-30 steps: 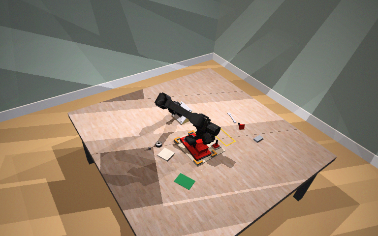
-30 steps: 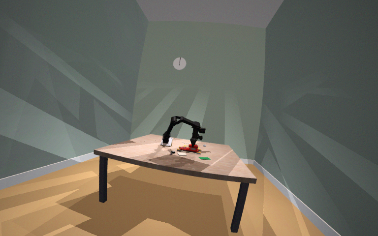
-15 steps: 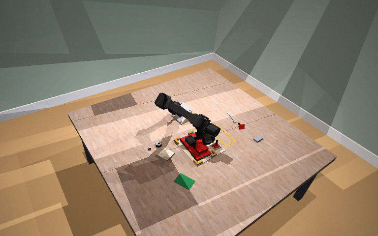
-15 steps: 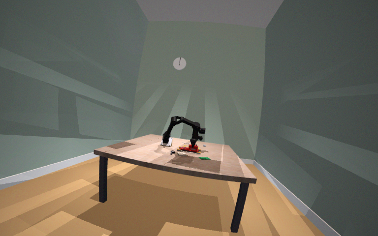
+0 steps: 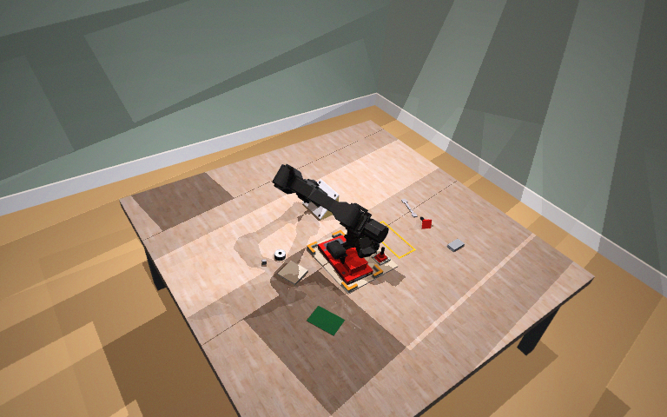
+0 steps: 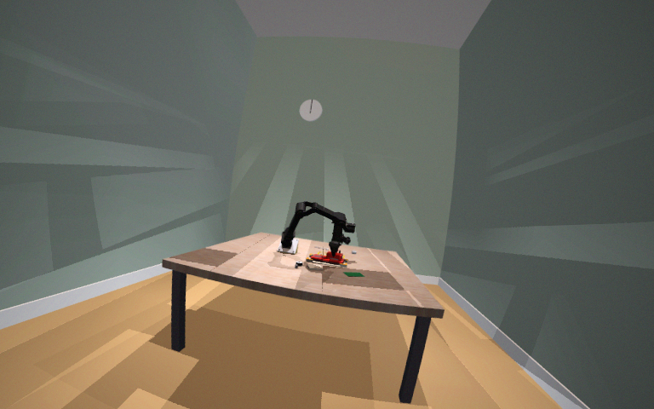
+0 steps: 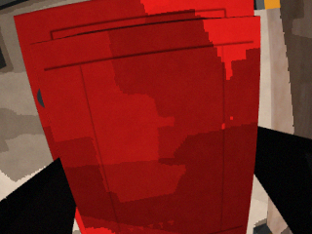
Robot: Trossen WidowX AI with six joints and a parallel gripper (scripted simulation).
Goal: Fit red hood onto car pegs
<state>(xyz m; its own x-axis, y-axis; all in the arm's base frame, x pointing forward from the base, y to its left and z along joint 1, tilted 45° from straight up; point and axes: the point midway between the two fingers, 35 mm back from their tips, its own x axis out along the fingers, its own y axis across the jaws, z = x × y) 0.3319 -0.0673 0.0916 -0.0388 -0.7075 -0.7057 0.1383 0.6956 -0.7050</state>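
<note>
Now: the engine block 2 cm below my gripper tip. From my gripper tip the other things lie so: red hood 1 cm above; jig bracket 3 cm behind, 3 cm to the left, 3 cm below; red joystick-like piece 3 cm ahead, 12 cm to the left, 1 cm below.
</note>
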